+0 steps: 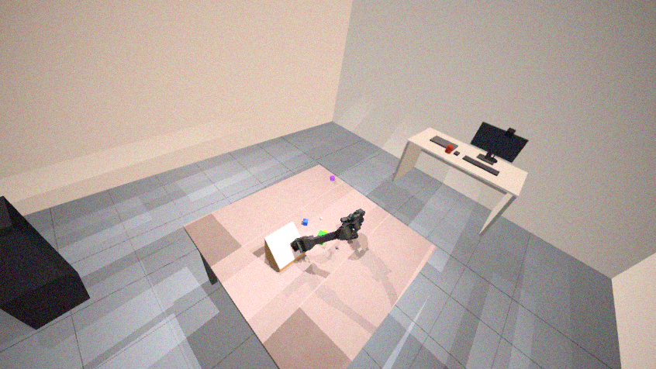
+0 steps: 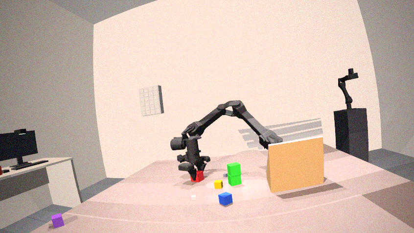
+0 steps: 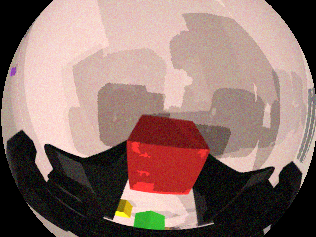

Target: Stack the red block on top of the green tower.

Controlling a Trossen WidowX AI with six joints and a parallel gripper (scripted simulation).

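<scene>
My gripper tip is 13 cm to the right of the yellow block, 11 cm past it and 1 cm below it. Also, from my gripper tip: blue block 29 cm to the left, 13 cm behind, 1 cm above; small white cube 23 cm to the left, 1 cm behind; red block 2 cm above.
</scene>
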